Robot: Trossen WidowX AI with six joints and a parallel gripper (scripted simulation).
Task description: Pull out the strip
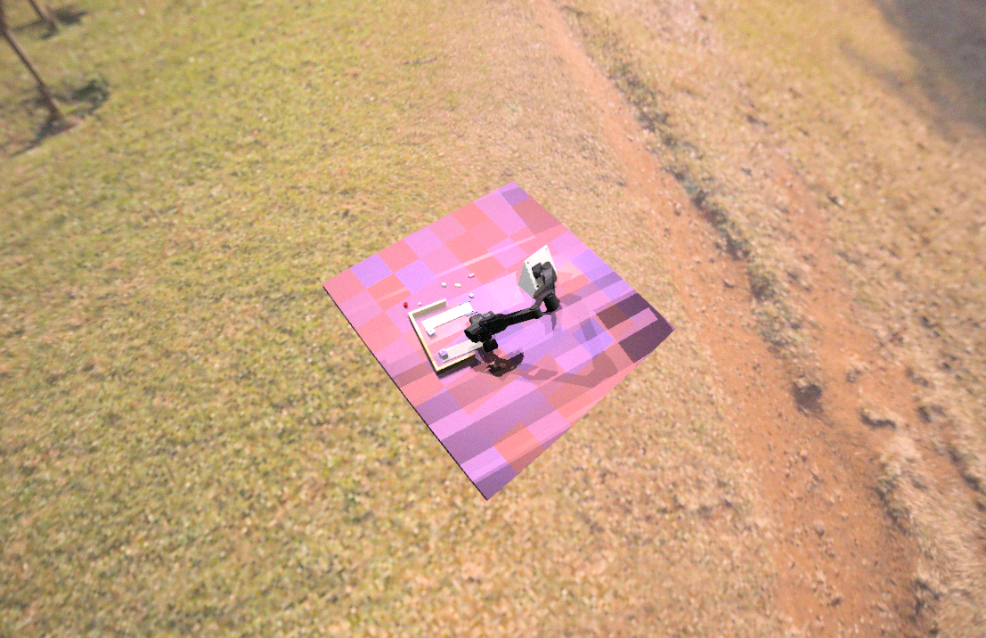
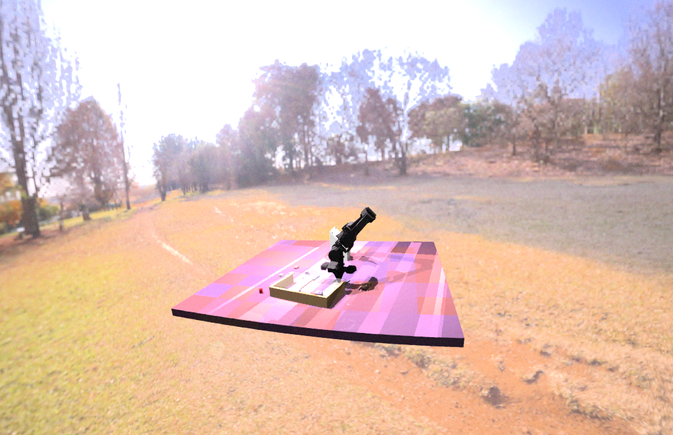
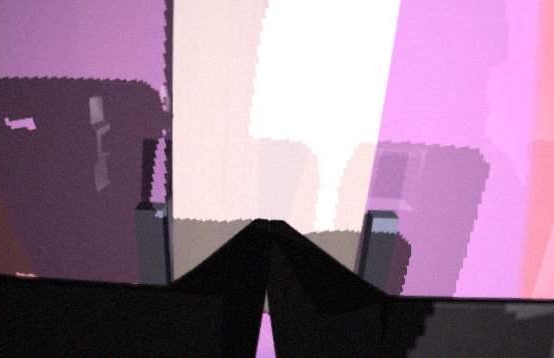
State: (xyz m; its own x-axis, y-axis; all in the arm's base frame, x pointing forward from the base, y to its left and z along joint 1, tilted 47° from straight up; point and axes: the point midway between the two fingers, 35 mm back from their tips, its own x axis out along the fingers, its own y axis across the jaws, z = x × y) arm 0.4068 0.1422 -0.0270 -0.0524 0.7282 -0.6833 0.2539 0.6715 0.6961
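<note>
Now: the pale strip 90 mm ahead of my gripper tip and 20 mm to the right of it.
</note>
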